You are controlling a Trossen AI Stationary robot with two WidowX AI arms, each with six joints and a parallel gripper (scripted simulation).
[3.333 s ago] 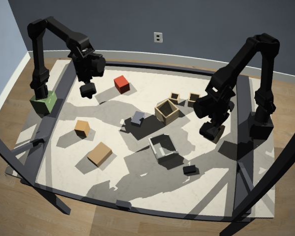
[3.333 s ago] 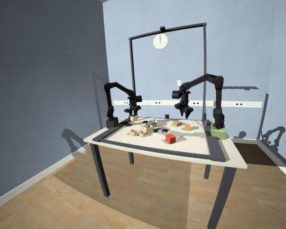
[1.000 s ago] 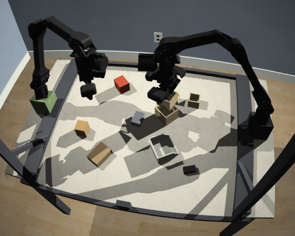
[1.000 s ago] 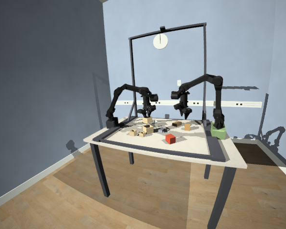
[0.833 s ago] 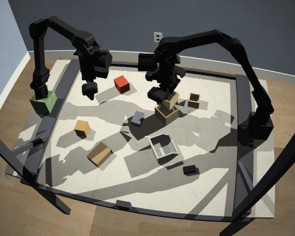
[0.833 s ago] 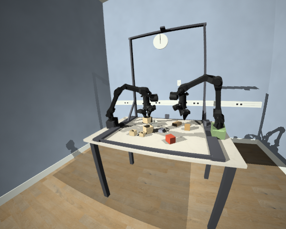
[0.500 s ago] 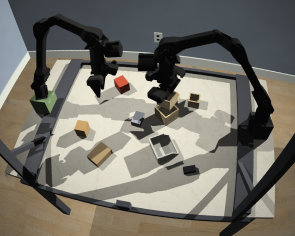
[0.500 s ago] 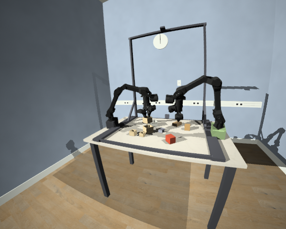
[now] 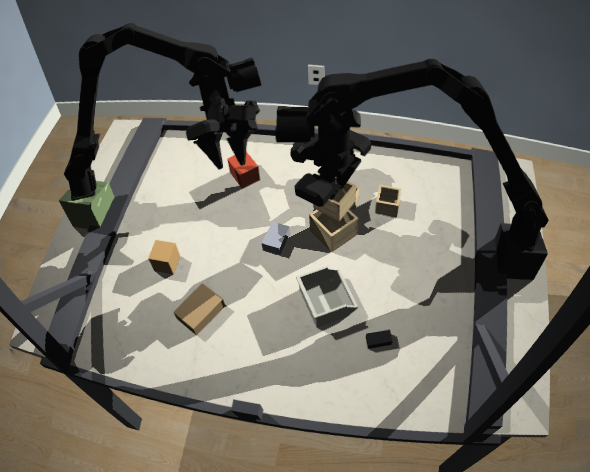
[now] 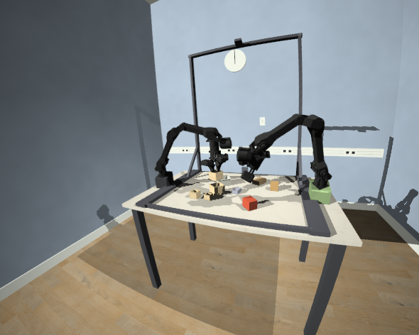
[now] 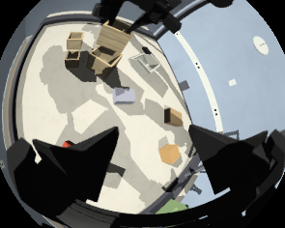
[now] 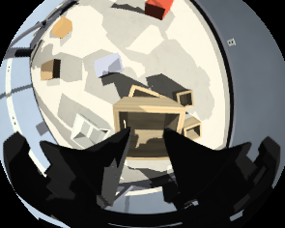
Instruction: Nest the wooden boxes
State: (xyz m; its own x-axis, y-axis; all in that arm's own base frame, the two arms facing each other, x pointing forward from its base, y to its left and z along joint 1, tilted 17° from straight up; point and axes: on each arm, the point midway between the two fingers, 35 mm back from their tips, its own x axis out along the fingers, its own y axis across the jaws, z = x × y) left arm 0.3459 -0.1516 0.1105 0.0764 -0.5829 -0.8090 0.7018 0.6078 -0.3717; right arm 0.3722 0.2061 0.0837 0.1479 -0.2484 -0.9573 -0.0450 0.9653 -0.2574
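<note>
Now: right hand 150 mm above the large wooden box. Also, from my right hand: grey-blue cube (40 mm behind, 120 mm to the left, 150 mm below); small wooden box (90 mm ahead, 20 mm to the right, 160 mm below); grey open tray (170 mm behind, 10 mm to the right, 140 mm below).
</note>
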